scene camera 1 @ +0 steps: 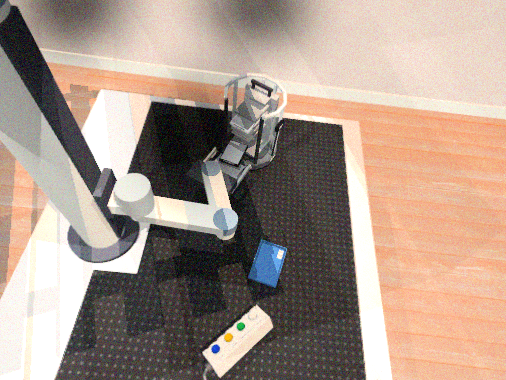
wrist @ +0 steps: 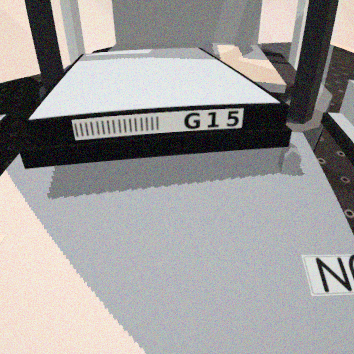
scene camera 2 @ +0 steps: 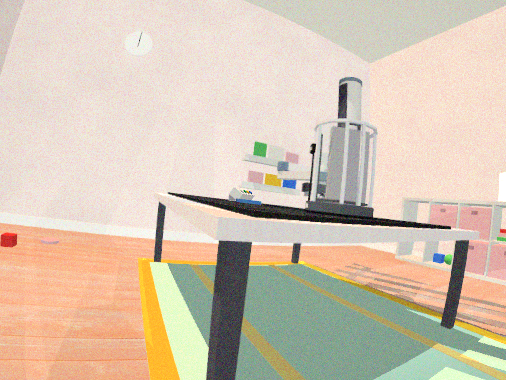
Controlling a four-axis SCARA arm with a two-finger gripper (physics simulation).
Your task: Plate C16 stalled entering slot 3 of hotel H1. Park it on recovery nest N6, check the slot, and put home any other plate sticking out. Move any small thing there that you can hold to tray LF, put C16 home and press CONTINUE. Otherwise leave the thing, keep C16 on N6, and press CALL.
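Where they show: gripper, between the fingertips: (scene camera 1: 232, 157) (wrist: 161, 94); arm's base, origin of its link: (scene camera 1: 105, 231).
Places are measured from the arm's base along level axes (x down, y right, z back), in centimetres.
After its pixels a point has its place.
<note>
Plate G15 (wrist: 165, 82) @(x -9.5, y -35.1, z -44.2 cm), pale on top with a black front edge, sticks out between the dark posts of the hotel (scene camera 1: 259, 142) @(x -19.6, y -36.2, z -54.4 cm) (scene camera 2: 340, 208) @(x -3.8, y -56.7, z -59.4 cm) (wrist: 311, 65) @(x -8.9, y -36.4, z -53.6 cm). A small grey shape (wrist: 291, 161) @(x -7.8, y -30.8, z -47.1 cm) shows below its right corner; I cannot tell what it is. Below and nearer lies the grey surface of nest N6 (wrist: 200, 240) @(x -7.3, y -29.6, z -42.9 cm), its label at the lower right. My gripper (wrist: 161, 94) @(x -8.8, y -35.7, z -44.3 cm) is open and empty, its fingers at the left and right image edges, in front of G15. I cannot make out C16 or the inside of slot 3.
A blue tray (scene camera 1: 268, 265) @(x -1.6, y 7.1, z -62.7 cm) (scene camera 2: 248, 202) @(x -1.8, y -0.8, z -65.4 cm), its label unreadable, lies on the black mat (scene camera 1: 310, 210) @(x -1.3, y -18.6, z -79.0 cm). A white button box (scene camera 1: 237, 342) @(x -9.2, y 35.3, z -53.5 cm) (scene camera 2: 241, 194) @(x -5.6, y 23.6, z -59.1 cm) with blue, yellow, green and white buttons stands farther along the mat. The arm (scene camera 1: 182, 214) @(x -24.9, y 1.9, z -31.6 cm) reaches over the mat from its column (scene camera 1: 75, 165) @(x -48.5, y 3.5, z -7.0 cm).
</note>
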